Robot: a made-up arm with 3 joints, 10 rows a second.
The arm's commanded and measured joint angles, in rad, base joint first. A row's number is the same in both.
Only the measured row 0 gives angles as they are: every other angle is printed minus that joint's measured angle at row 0.
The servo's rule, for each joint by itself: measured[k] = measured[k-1] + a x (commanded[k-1-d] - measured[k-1]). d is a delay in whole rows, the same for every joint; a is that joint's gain. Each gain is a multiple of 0.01, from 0.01 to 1. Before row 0 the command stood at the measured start. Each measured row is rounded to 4 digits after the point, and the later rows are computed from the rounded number. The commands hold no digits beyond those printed.
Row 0, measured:
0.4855 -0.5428 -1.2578
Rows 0 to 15, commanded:
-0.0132 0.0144 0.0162
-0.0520 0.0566 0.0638
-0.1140 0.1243 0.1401
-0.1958 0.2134 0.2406
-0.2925 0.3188 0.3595
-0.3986 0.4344 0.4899
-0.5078 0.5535 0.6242
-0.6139 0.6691 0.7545
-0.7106 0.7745 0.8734
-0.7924 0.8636 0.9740
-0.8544 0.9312 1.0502
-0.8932 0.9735 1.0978
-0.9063 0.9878 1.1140
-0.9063 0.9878 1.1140
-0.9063 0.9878 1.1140
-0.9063 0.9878 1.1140
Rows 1 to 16, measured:
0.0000 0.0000 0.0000
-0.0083 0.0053 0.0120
-0.0358 0.0243 0.0503
-0.0851 0.0613 0.1168
-0.1548 0.1176 0.2084
-0.2416 0.1920 0.3202
-0.3405 0.2817 0.4458
-0.4459 0.3823 0.5778
-0.5517 0.4884 0.7086
-0.6518 0.5943 0.8306
-0.7404 0.6939 0.9367
-0.8122 0.7817 1.0207
-0.8632 0.8527 1.0778
-0.8904 0.9027 1.1046
-0.9004 0.9342 1.1116
-0.9041 0.9540 1.1134
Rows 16 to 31, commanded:
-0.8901 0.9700 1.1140
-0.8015 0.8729 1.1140
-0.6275 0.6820 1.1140
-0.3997 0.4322 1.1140
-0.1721 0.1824 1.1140
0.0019 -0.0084 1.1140
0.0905 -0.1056 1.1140
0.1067 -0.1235 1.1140
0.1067 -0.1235 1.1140
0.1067 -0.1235 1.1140
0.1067 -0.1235 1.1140
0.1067 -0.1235 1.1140
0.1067 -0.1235 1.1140
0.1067 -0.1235 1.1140
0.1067 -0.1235 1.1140
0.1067 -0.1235 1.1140
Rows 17 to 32, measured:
-0.9055 0.9665 1.1138
-0.8958 0.9678 1.1139
-0.8364 0.9327 1.1140
-0.7048 0.8399 1.1140
-0.5126 0.6891 1.1140
-0.2981 0.5016 1.1140
-0.1091 0.3129 1.1140
0.0166 0.1581 1.1140
0.0734 0.0539 1.1140
0.0944 -0.0117 1.1140
0.1021 -0.0531 1.1140
0.1050 -0.0791 1.1140
0.1061 -0.0955 1.1140
0.1065 -0.1059 1.1140
0.1066 -0.1124 1.1140
0.1067 -0.1165 1.1140

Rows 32 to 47, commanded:
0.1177 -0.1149 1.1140
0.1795 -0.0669 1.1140
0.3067 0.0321 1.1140
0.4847 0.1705 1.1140
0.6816 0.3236 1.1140
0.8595 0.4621 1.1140
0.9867 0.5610 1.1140
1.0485 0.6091 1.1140
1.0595 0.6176 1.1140
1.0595 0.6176 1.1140
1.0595 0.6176 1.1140
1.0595 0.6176 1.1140
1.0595 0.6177 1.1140
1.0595 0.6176 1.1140
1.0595 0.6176 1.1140
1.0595 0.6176 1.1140
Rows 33 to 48, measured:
0.1067 -0.1191 1.1140
0.1136 -0.1175 1.1140
0.1551 -0.0988 1.1140
0.2506 -0.0504 1.1140
0.3981 0.0313 1.1140
0.5767 0.1395 1.1140
0.7549 0.2589 1.1140
0.9009 0.3707 1.1140
0.9939 0.4589 1.1140
1.0352 0.5176 1.1140
1.0505 0.5546 1.1140
1.0562 0.5779 1.1140
1.0583 0.5926 1.1140
1.0591 0.6019 1.1140
1.0594 0.6077 1.1140
1.0595 0.6114 1.1140

